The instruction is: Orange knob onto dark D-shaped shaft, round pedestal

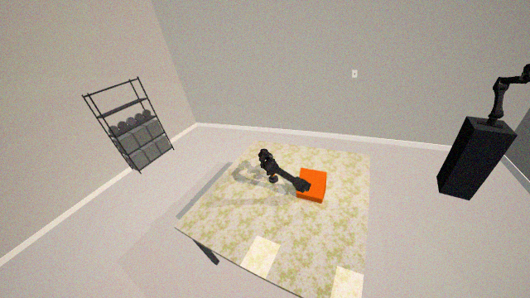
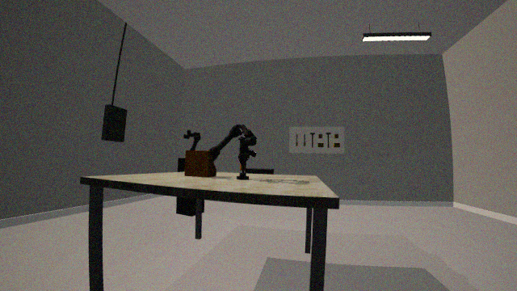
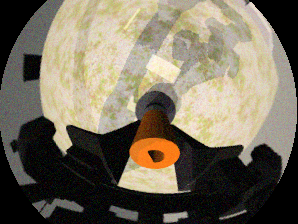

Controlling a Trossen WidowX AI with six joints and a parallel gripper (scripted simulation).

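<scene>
Now: the orange knob 2 cm above my gripper tip. From my gripper tip the other things lie so: dark pedestal (4 cm below).
</scene>
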